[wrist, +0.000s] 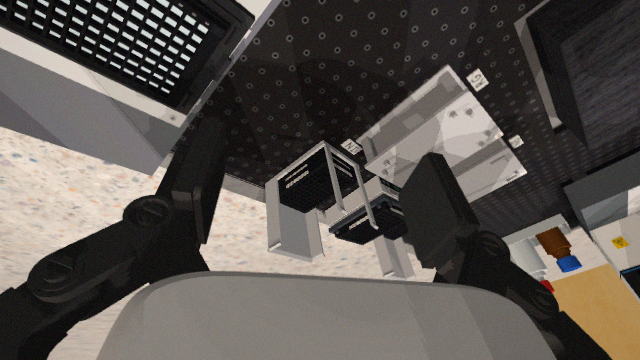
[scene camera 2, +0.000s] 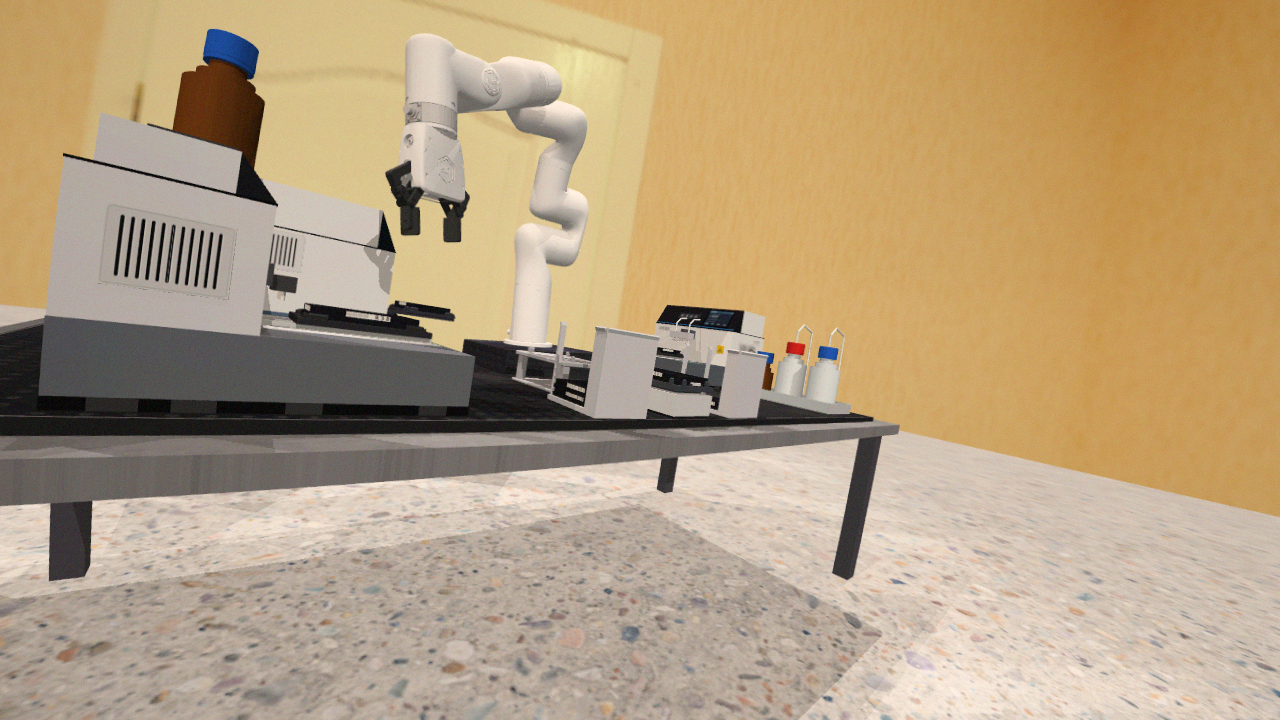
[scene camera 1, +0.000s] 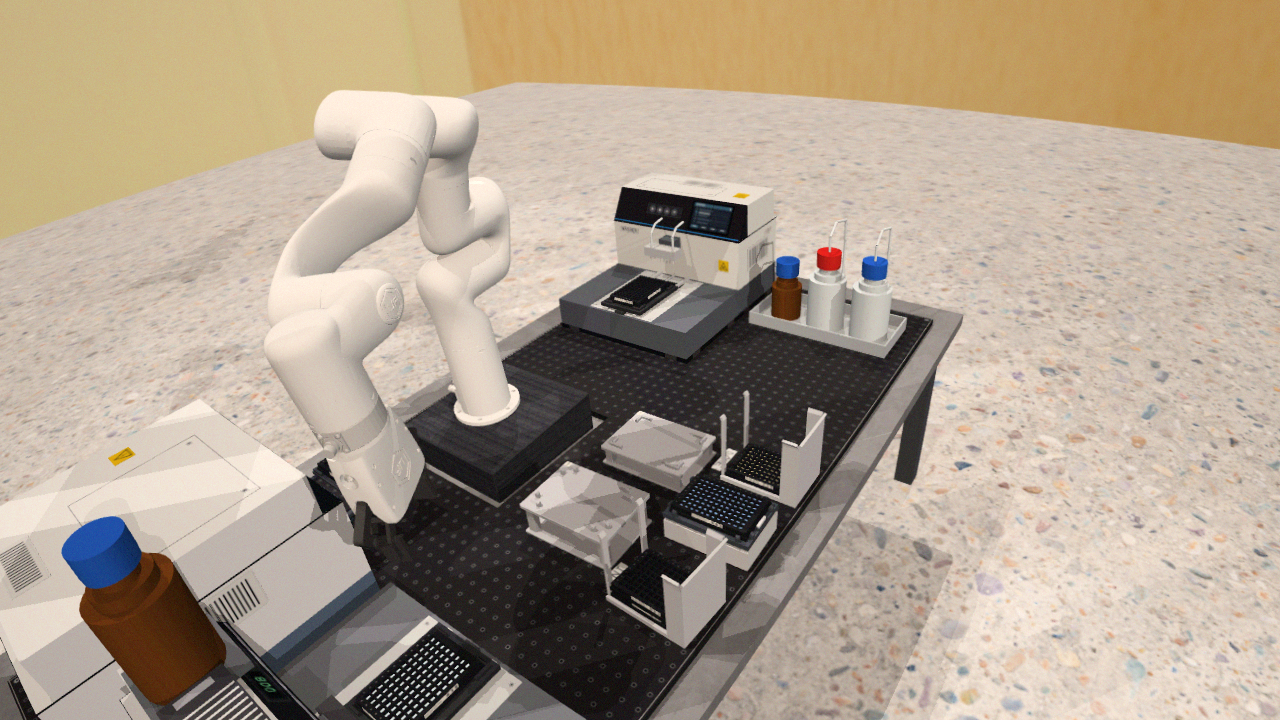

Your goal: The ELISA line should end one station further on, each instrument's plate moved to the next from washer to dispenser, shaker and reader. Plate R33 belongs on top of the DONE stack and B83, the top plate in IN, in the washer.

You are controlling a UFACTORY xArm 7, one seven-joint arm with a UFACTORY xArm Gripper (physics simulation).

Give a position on a blue-welled plate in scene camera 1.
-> At 729,509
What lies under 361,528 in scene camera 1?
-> My gripper.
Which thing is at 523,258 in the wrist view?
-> A red-capped bottle.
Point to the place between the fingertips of my gripper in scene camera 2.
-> At 432,239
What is my gripper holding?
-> Nothing.
